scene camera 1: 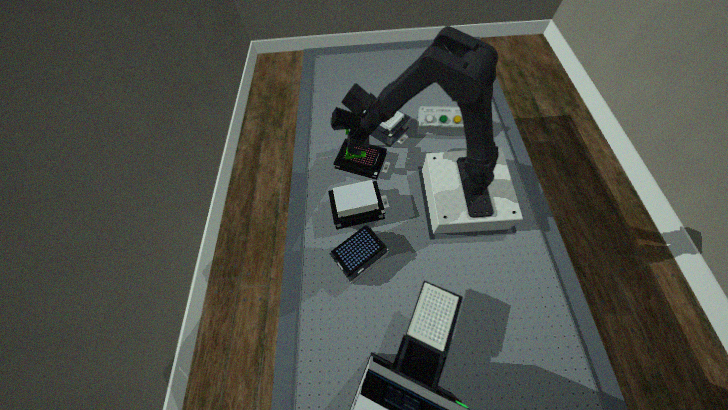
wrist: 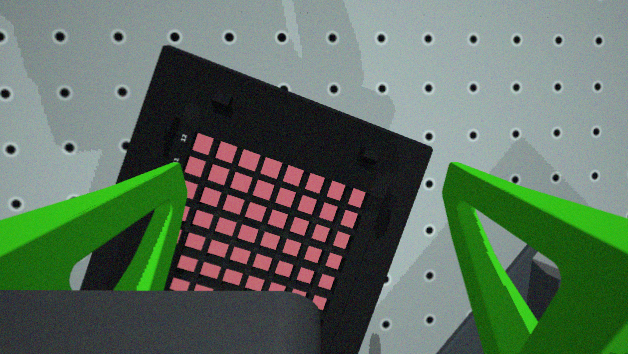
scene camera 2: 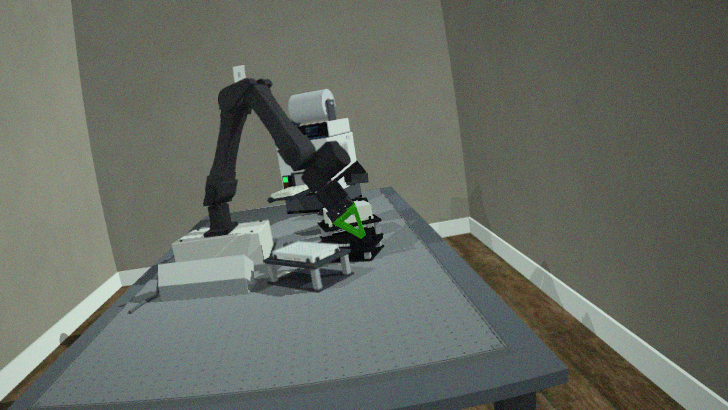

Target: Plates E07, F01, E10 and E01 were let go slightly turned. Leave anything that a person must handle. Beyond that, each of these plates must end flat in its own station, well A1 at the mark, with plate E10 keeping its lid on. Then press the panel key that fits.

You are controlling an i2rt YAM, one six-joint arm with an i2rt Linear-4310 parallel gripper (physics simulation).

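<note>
My gripper (scene camera 1: 355,154) (scene camera 2: 355,234) (wrist: 314,177) is open. Its green fingers are spread above a black plate with red wells (scene camera 1: 370,155) (wrist: 270,215), with nothing held. In the wrist view this plate lies between and below the fingers, and the dark housing hides its near part. A tall white plate or lidded block (scene camera 1: 356,196) sits on a black station beside it. A black plate with blue wells (scene camera 1: 359,248) looks turned on its station. A white plate (scene camera 1: 393,120) (scene camera 2: 305,250) sits on a raised station. Plate names are unreadable. The panel (scene camera 1: 436,110) has white, green and yellow keys; the arm hides part of it.
A white plate (scene camera 1: 434,315) lies on the extended tray (scene camera 1: 420,359) of a large instrument (scene camera 2: 340,142). The arm's white base block (scene camera 1: 443,203) (scene camera 2: 254,244) stands beside the row of stations. The panel's back (scene camera 2: 203,275) shows near the raised station in scene view 2.
</note>
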